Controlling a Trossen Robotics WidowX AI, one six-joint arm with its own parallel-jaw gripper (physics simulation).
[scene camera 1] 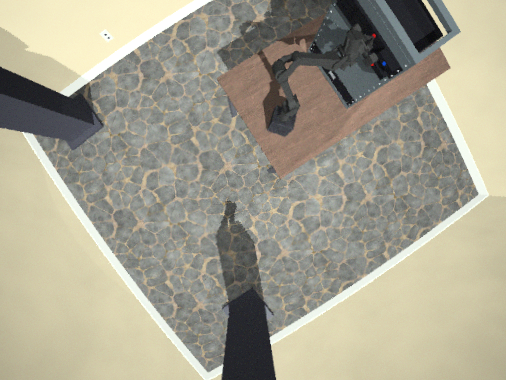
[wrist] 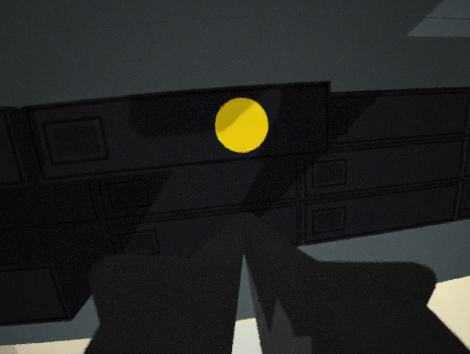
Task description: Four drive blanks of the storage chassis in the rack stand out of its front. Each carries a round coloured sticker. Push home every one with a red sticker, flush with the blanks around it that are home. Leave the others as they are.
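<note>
In the wrist view, a dark blank (wrist: 170, 145) with a yellow sticker (wrist: 242, 125) stands out. My gripper (wrist: 243, 219) (scene camera 1: 371, 46) is shut and empty, its tips in front of the lower middle blank (wrist: 205, 232). That blank looks level with its right neighbour; the fingers cover its sticker area, and contact is hard to judge. The upper left blank (wrist: 9, 150) is cut by the frame; the lower left blank (wrist: 30, 295) stands out, its sticker out of sight. In the scene view, two red stickers (scene camera 1: 374, 35) (scene camera 1: 372, 65) and a blue sticker (scene camera 1: 384, 63) show on the chassis front.
The grey rack (scene camera 1: 425, 47) stands on the brown table (scene camera 1: 320, 130), with the chassis top (scene camera 1: 365, 89) reaching out under the arm. Blanks to the right (wrist: 400, 172) in the wrist view lie level with each other. A grey surface (wrist: 175, 50) spans above the blanks.
</note>
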